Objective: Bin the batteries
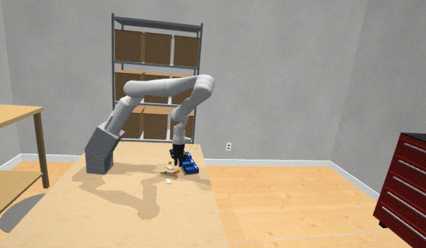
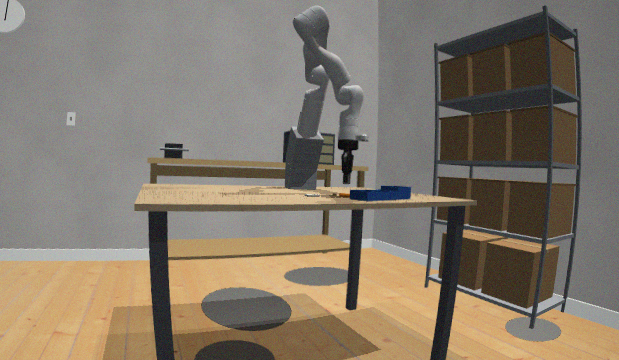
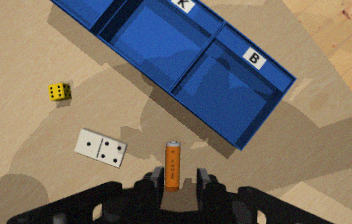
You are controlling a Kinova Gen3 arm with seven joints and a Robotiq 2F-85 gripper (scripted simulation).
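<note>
Now: hand 10 mm to the right of the orange battery and 60 mm above it. From my hand the other things lie so: round black-and-yellow thing 80 mm behind, 20 mm to the left, 60 mm below; then yellow die 10 mm behind, 140 mm to the left, 60 mm below; then blue bin 90 mm ahead, 90 mm to the left, 40 mm below.
</note>
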